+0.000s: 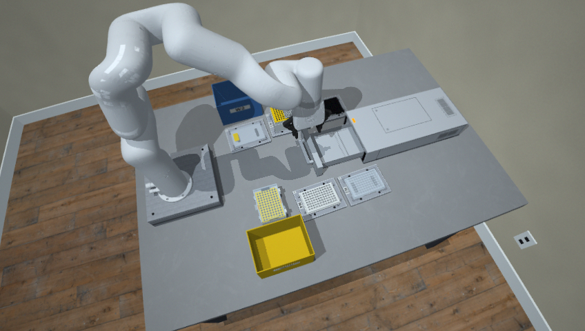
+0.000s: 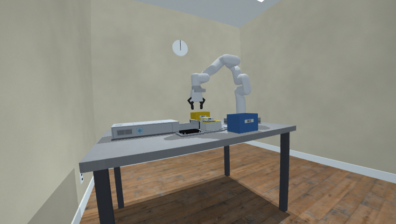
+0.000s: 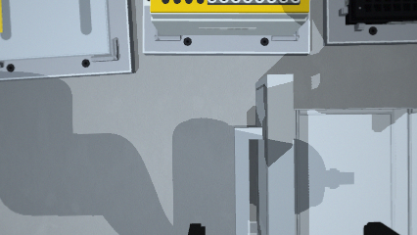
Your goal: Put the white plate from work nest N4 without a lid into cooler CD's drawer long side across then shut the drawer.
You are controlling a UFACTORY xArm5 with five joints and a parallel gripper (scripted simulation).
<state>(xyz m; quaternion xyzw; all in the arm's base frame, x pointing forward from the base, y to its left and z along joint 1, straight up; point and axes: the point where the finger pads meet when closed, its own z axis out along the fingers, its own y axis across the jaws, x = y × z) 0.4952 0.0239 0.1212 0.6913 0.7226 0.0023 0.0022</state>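
Now: hand 190 mm to the left of the white well plate, 150 mm above it and 10 mm past it. The rest, counted from my hand: drawer (130 mm below, 130 mm ahead, 10 mm to the left); slotted nest (190 mm to the right, 170 mm below, 10 mm behind); yellow tip rack (180 mm to the left, 120 mm below, 30 mm behind).
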